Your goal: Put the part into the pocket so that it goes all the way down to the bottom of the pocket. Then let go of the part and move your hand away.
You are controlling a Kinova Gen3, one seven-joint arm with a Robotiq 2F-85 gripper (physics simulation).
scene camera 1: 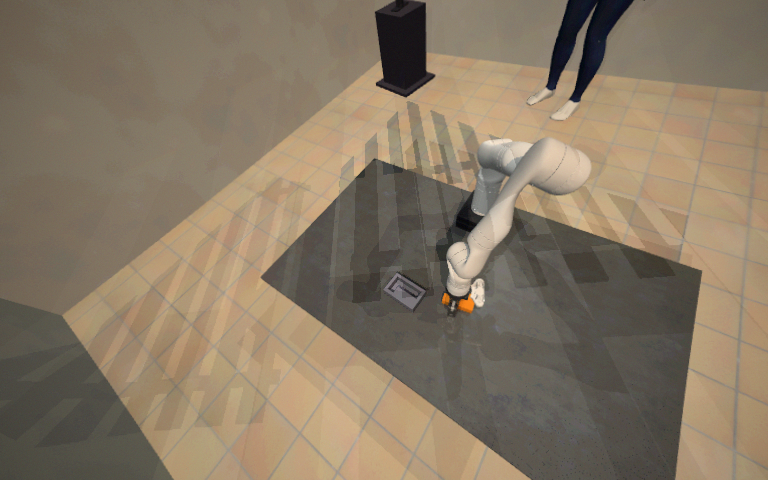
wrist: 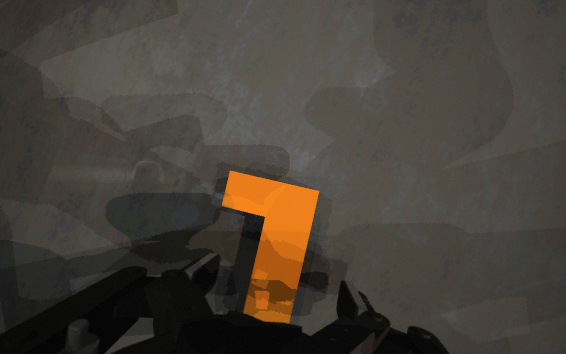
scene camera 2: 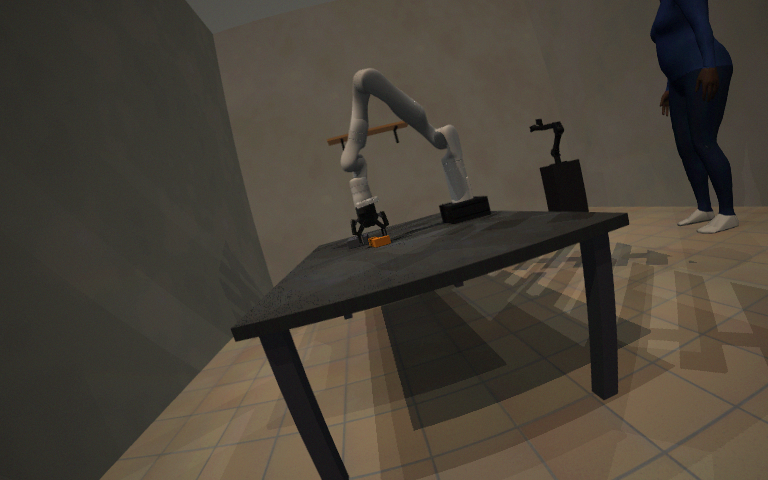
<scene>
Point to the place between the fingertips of my gripper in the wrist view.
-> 277, 281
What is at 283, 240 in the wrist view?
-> An orange L-shaped part.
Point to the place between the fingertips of my gripper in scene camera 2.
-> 374, 241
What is my gripper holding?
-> Nothing.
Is my gripper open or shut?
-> Open.
</scene>
